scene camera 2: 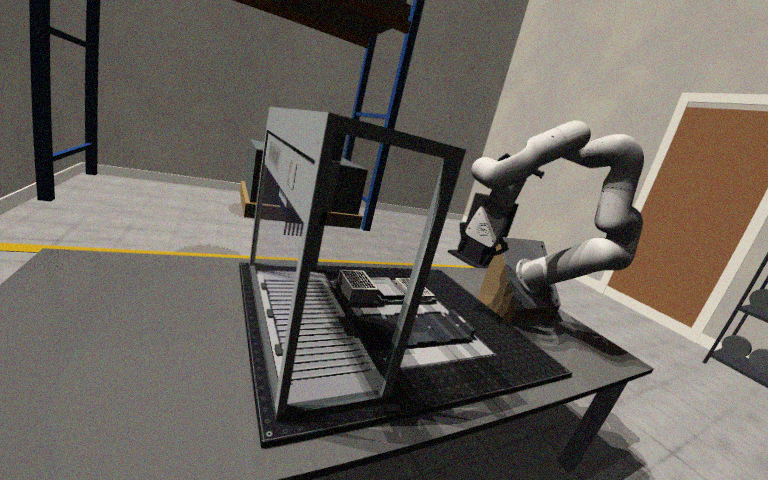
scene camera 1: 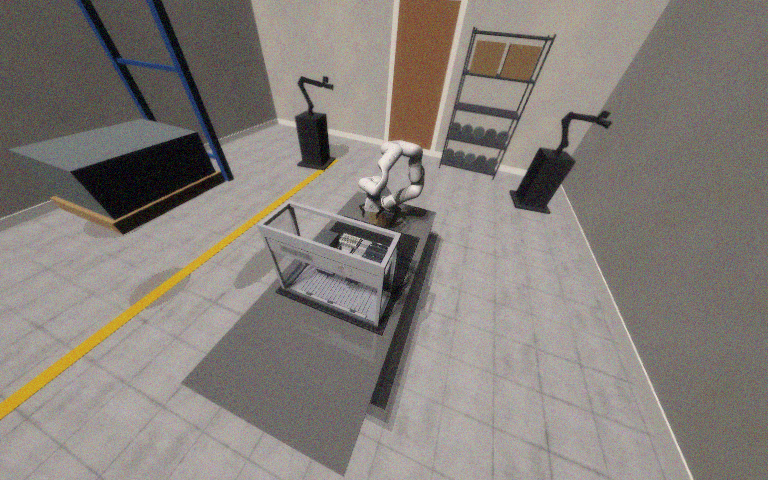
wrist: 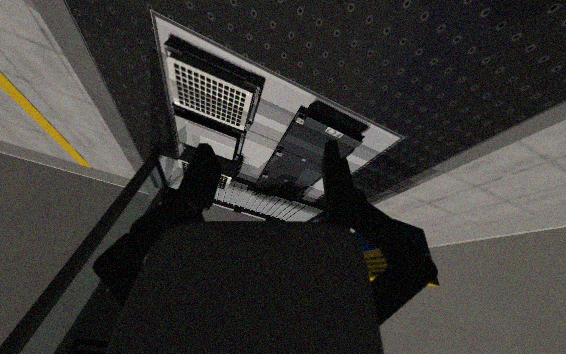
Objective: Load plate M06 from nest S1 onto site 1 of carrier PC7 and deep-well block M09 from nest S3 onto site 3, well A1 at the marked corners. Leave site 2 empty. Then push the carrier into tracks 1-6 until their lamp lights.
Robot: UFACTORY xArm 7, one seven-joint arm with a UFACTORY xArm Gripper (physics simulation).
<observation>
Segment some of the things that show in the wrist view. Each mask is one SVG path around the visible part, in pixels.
My gripper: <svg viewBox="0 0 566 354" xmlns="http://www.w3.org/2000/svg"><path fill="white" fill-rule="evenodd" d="M438 269L434 262L407 235L400 231L400 227L394 219L366 201L366 195L363 191L354 188L348 160L346 157L340 157L337 140L329 140L325 143L321 164L326 206L329 206L329 210L332 210L325 222L205 221L202 212L203 210L209 210L213 204L222 173L222 166L211 145L199 143L179 188L168 191L162 197L159 206L138 218L131 225L130 232L128 234L125 233L93 264L93 271L124 308L106 354L384 354L379 326L433 281L438 275ZM351 228L369 243L376 246L387 261L386 270L372 281L370 281L363 250L355 234L350 231Z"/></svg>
A carrier plate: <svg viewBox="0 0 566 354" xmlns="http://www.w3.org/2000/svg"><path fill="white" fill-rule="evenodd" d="M362 133L308 107L306 112L298 110L253 188L291 202L296 200L310 186L312 187L322 178L321 164L325 143L329 140L337 140L340 157L347 158L354 152L356 147L363 143Z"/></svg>
</observation>
